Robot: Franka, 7 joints.
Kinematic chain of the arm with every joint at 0, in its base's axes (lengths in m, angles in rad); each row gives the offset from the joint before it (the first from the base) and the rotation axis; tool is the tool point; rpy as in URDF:
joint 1: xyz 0 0 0.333 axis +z
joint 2: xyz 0 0 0 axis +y
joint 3: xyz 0 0 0.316 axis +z
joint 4: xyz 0.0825 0 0 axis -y
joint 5: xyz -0.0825 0 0.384 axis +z
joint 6: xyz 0 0 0 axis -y
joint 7: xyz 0.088 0 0 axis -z
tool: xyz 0 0 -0.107 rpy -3.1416 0 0
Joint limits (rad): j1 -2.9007..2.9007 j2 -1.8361..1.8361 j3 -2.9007..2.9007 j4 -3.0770..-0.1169 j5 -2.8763..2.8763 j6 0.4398..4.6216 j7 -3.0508..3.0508
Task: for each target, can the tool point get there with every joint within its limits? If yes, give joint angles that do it. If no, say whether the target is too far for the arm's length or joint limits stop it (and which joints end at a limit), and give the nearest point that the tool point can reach.
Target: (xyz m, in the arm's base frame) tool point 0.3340 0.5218 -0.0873
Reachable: yes | joints 1.3914 1.3514 -0.3386 -1.5261 -2.3816 1.9689 -2.2477
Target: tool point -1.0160 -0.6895 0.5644
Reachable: no: too far | nearest point -0.6976 -0.4734 0.4919 | short by 0.392 m
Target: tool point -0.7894 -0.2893 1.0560
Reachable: no: too far | nearest point -0.6107 -0.2238 0.8924 | short by 0.251 m
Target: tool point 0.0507 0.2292 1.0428
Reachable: yes | joints 1.6332 -0.6059 -0.1144 -1.4662 -0.8770 2.4804 0.2155
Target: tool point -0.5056 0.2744 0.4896
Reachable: yes | joints 0.3887 -1.3101 1.5803 -1.2548 -0.4654 0.7677 0.3076
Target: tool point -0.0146 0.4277 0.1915
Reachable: yes | joints 0.2890 0.6611 1.0934 -2.6916 -0.4006 3.2186 -0.0680
